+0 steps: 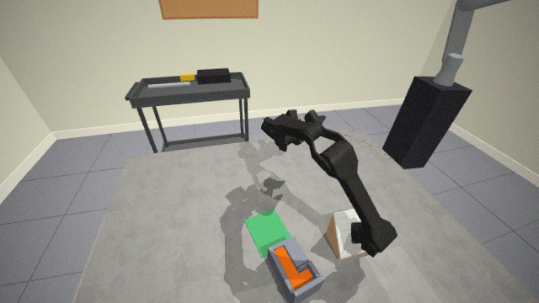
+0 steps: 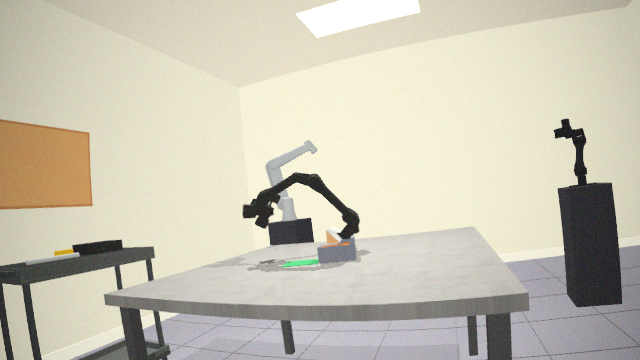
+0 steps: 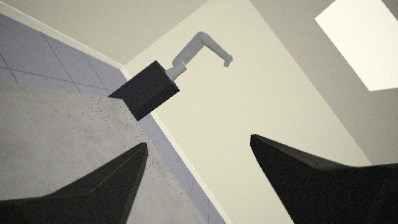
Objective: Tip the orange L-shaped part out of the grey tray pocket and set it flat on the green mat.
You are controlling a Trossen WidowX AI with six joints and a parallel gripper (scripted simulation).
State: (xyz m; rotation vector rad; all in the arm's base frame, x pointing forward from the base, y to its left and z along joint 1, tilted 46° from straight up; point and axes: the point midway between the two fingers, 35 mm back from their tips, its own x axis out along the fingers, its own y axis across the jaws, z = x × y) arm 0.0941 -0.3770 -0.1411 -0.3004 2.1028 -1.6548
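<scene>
My gripper tip is 19 cm short of the orange L-shaped part, 46 cm to the right of it and 20 cm above it. Round my gripper tip: green mat: 24 cm ahead, 30 cm to the left, 26 cm below.
</scene>
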